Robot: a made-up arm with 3 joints.
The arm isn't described. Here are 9 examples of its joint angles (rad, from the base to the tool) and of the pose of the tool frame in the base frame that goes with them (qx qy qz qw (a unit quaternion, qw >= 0); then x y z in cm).
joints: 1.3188 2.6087 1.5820
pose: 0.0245 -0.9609 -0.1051 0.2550 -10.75 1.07 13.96
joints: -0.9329 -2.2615 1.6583
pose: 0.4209 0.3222 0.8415 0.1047 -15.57 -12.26 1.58
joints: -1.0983 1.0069 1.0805
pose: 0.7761 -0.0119 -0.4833 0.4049 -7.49 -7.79 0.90
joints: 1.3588 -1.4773 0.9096
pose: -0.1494 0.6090 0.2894 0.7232 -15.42 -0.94 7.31
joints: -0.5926 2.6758 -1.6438
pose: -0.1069 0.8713 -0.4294 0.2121 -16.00 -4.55 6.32
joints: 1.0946 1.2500 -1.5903
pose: -0.7908 0.1468 -0.5603 0.1978 -17.86 -3.71 12.50
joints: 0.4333 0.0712 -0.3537
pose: -0.3758 -0.0040 -0.0218 0.9264 -10.54 -9.77 5.40
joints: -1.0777 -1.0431 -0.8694
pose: 0.0944 -0.4170 0.2931 0.8551 -7.04 -5.92 -2.67
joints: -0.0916 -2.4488 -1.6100
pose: -0.2354 -0.7010 0.6306 0.2356 -8.26 -2.24 6.67
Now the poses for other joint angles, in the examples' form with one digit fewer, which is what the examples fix.
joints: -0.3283 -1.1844 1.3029
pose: 0.615 0.254 0.493 0.560 -15.2 -6.7 6.8
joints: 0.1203 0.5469 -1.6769
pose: -0.748 0.192 -0.181 0.609 -14.2 -14.2 8.4
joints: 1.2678 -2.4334 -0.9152
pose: -0.298 0.175 0.926 0.153 -9.5 -2.7 4.0
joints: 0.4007 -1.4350 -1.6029
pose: -0.632 -0.363 0.555 0.402 -4.6 -6.0 8.3
